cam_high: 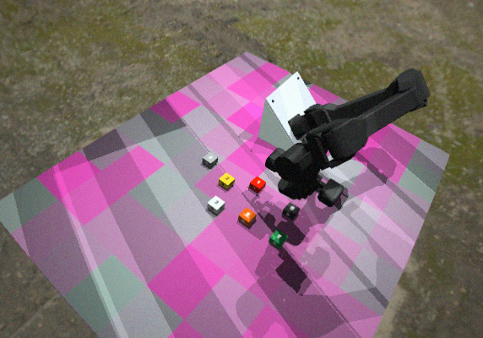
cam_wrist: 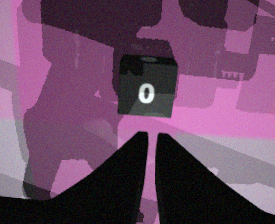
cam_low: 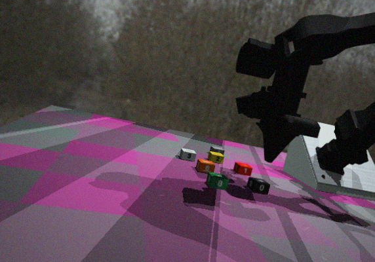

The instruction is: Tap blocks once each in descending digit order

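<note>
Right now my gripper tip is 50 mm above the black block and 10 mm short of it. From my gripper tip the other things lie so: red block 110 mm to the right, 50 mm below; then orange block 100 mm ahead, 70 mm to the right, 50 mm below; then green block 100 mm ahead, 50 mm below, 30 mm to the left.
</note>
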